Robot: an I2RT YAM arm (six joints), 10 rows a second.
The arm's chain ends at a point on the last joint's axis. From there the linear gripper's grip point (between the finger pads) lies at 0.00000 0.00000 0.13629 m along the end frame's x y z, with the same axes.
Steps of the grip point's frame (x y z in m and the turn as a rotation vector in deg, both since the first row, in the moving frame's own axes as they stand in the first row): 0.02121, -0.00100, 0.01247, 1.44, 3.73, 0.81; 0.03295, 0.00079, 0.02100, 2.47, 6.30, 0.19; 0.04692, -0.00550, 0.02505, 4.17, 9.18, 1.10; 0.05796, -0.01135, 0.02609, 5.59, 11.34, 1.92
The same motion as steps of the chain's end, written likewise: 0.01232, 0.00236, 0.01280, 1.44, 3.73, 0.81; 0.01799, 0.00663, 0.02195, 2.47, 6.30, 0.19; 0.02510, 0.00416, 0.02715, 4.17, 9.18, 1.10; 0.03099, 0.00139, 0.02939, 5.59, 11.34, 1.92
